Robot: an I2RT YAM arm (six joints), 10 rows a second.
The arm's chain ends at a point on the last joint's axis. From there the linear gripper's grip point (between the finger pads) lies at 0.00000 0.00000 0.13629 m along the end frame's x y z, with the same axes.
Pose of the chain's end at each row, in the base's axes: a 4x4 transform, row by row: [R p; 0 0 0 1], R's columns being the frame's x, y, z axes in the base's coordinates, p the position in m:
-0.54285 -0.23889 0.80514 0.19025; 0.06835 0.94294 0.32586 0.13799; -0.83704 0.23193 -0.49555 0.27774; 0 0 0 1
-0.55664 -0.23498 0.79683 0.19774; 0.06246 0.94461 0.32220 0.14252; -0.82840 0.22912 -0.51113 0.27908; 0 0 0 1
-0.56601 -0.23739 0.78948 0.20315; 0.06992 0.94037 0.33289 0.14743; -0.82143 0.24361 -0.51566 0.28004; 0 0 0 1
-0.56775 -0.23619 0.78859 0.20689; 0.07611 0.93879 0.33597 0.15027; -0.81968 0.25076 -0.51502 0.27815; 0 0 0 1
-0.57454 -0.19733 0.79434 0.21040; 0.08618 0.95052 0.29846 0.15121; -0.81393 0.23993 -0.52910 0.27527; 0 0 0 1
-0.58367 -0.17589 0.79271 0.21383; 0.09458 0.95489 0.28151 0.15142; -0.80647 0.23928 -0.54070 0.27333; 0 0 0 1
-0.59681 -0.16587 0.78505 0.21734; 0.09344 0.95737 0.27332 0.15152; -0.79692 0.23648 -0.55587 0.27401; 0 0 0 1
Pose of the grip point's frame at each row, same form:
-0.54285 -0.23889 0.80514 0.29998; 0.06835 0.94294 0.32586 0.18240; -0.83704 0.23193 -0.49555 0.21020; 0 0 0 1
-0.55664 -0.23498 0.79683 0.30634; 0.06246 0.94461 0.32220 0.18643; -0.82840 0.22912 -0.51113 0.20942; 0 0 0 1
-0.56601 -0.23739 0.78948 0.31075; 0.06992 0.94037 0.33289 0.19280; -0.82143 0.24361 -0.51566 0.20976; 0 0 0 1
-0.56775 -0.23619 0.78859 0.31437; 0.07611 0.93879 0.33597 0.19606; -0.81968 0.25076 -0.51502 0.20796; 0 0 0 1
-0.57454 -0.19733 0.79434 0.31866; 0.08618 0.95052 0.29846 0.19189; -0.81393 0.23993 -0.52910 0.20316; 0 0 0 1
-0.58367 -0.17589 0.79271 0.32187; 0.09458 0.95489 0.28151 0.18979; -0.80647 0.23928 -0.54070 0.19964; 0 0 0 1
-0.59681 -0.16587 0.78505 0.32433; 0.09344 0.95737 0.27332 0.18877; -0.79692 0.23648 -0.55587 0.19825; 0 0 0 1

